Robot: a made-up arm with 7 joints. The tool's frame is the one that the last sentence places.
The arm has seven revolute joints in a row. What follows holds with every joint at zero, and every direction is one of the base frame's. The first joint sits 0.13 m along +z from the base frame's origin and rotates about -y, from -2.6 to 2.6 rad. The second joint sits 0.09 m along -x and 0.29 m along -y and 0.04 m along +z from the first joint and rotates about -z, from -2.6 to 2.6 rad. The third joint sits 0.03 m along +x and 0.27 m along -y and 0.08 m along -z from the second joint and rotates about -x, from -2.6 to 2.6 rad. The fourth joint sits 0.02 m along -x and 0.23 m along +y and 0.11 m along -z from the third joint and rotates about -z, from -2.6 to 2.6 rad. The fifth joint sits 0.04 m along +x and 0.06 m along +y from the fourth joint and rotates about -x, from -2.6 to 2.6 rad. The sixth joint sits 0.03 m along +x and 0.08 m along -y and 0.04 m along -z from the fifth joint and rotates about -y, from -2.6 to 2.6 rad. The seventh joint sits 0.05 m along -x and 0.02 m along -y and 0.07 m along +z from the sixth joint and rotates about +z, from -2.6 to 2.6 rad. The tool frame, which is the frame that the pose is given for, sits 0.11 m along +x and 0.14 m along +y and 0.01 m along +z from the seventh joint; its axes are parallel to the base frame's.
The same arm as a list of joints. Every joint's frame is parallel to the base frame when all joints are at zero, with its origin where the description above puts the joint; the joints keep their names.
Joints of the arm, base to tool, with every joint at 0 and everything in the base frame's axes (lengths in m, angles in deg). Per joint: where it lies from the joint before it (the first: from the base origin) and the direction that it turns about. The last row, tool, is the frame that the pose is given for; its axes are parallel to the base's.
joint 1: offset 0.0000 0.0000 0.1300 axis 0 -1 0
joint 2: offset -0.0900 -0.2900 0.0400 axis 0 0 -1
joint 3: offset 0.0300 -0.2700 -0.0800 axis -1 0 0
joint 4: offset -0.0200 0.2300 -0.1100 axis 0 0 -1
joint 5: offset 0.0400 0.0600 0.0000 axis -1 0 0
joint 6: offset 0.0300 -0.0800 -0.0400 axis 0 -1 0
joint 7: offset -0.0500 -0.0200 0.0700 axis 0 0 1
tool: offset 0.1100 0.1400 0.0100
Joint limits (deg, base to tool): -148.97..148.97 -148.97..148.97 -148.97..148.97 -148.97..148.97 -148.97..148.97 -148.97..148.97 -148.97..148.97

